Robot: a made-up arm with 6 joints.
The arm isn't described. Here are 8 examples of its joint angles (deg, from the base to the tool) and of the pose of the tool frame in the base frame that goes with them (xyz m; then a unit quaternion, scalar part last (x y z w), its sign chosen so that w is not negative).
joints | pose
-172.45 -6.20 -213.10 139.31 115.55 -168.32 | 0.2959 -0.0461 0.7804 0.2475 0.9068 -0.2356 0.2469
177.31 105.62 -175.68 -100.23 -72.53 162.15 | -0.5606 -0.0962 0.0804 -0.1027 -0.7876 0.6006 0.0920
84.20 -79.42 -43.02 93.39 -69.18 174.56 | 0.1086 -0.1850 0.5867 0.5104 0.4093 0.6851 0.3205
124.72 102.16 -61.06 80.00 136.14 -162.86 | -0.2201 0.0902 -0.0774 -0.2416 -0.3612 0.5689 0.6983
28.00 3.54 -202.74 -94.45 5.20 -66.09 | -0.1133 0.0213 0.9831 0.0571 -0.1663 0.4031 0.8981
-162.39 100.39 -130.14 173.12 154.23 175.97 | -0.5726 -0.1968 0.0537 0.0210 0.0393 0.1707 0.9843
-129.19 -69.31 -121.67 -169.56 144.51 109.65 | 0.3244 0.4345 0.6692 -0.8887 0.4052 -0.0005 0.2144
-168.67 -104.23 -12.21 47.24 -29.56 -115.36 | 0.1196 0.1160 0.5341 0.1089 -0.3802 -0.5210 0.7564
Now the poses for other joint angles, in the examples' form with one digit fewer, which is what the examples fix.
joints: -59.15 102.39 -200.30 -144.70 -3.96 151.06
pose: 0.407 -0.581 0.180 0.578 -0.354 0.664 0.315
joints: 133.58 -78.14 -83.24 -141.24 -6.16 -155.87
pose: 0.103 -0.193 0.769 -0.146 -0.144 0.146 0.968
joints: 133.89 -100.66 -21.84 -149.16 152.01 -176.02
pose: 0.232 -0.152 0.541 0.067 0.750 -0.298 0.586
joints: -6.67 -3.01 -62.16 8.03 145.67 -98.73
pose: 0.234 -0.010 0.490 -0.515 -0.561 0.337 0.554
